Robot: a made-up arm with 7 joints.
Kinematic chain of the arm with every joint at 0, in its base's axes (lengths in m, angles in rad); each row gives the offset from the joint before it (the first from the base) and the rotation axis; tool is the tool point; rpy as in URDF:
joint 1: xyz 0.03 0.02 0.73 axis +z
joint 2: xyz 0 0.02 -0.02 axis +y
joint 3: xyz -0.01 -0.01 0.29 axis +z
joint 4: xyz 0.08 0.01 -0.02 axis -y
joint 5: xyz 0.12 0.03 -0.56 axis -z
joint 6: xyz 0.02 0 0 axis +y
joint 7: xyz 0.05 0 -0.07 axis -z
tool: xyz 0.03 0.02 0 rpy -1.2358 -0.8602 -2.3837
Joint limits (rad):
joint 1: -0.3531..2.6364
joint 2: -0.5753..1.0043
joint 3: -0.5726..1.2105
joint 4: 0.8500..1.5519
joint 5: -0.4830..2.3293
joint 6: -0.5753..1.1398
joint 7: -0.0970..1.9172
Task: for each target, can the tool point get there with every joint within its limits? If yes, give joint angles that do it. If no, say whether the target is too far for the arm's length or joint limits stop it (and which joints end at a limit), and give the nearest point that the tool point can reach.
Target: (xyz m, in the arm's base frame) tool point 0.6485 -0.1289 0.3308
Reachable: yes | joints -0.1261 0.6716 -0.1462 1.0547 0.0710 0.5340 0.7834
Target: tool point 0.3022 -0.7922 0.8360
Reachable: no: joint limits stop it (at a limit: joint 1, joint 3) | nearest point 0.4064 -0.5833 0.8420 | short by 0.234 m
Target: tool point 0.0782 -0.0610 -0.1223
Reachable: no: joint limits stop it (at a limit: joint 1, joint 2, joint 4, joint 5) | nearest point 0.2349 -0.1064 0.1300 | short by 0.300 m
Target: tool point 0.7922 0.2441 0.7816
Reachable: yes | joints 0.5434 0.3350 -0.2460 1.4082 0.7777 0.2318 1.3872
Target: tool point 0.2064 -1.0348 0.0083
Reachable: no: too far | nearest point 0.3110 -0.5294 0.2904 | short by 0.588 m
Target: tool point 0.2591 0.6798 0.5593
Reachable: yes | joints 0.4755 0.3136 0.6939 0.9669 0.9363 0.7499 0.2891
